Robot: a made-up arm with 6 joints.
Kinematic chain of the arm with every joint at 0, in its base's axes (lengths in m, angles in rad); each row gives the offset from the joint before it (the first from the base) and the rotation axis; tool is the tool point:
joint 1: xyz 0 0 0.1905 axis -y
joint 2: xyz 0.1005 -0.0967 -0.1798 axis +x
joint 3: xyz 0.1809 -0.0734 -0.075 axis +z
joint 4: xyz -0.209 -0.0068 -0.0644 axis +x
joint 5: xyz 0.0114 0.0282 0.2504 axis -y
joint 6: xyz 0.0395 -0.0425 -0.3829 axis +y
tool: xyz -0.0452 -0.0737 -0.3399
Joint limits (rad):
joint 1: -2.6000..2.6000
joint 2: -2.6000..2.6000
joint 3: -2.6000..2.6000
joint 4: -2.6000..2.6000
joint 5: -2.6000..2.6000
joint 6: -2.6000..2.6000
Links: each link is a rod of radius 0.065 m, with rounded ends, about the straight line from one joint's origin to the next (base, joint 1, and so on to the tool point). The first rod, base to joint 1, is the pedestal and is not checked.
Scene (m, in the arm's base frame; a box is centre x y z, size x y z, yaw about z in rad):
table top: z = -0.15
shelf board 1: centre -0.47 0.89 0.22 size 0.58 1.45 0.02 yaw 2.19
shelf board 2: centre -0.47 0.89 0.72 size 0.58 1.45 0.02 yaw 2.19
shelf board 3: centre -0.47 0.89 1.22 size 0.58 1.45 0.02 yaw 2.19
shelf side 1: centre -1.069 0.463 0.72 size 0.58 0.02 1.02 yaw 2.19
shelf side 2: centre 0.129 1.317 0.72 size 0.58 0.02 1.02 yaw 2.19
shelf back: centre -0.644 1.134 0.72 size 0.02 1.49 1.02 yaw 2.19
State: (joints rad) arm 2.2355 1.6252 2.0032 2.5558 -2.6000 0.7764
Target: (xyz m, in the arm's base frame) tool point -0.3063 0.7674 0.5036
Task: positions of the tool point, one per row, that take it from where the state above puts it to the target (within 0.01 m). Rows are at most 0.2 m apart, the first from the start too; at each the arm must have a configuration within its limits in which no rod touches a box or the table.
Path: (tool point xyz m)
1: -0.2017 0.7482 1.0097
2: -0.1372 0.6560 1.0114
3: -0.0539 0.5600 1.0004
4: -0.0511 0.5592 0.9172
5: -0.0633 0.5579 0.7989
6: -0.0862 0.5399 0.6569
7: -0.1115 0.4941 0.5036
8: -0.2025 0.5715 0.5141
9: -0.2692 0.6658 0.5108
10: -0.3063 0.7674 0.5036

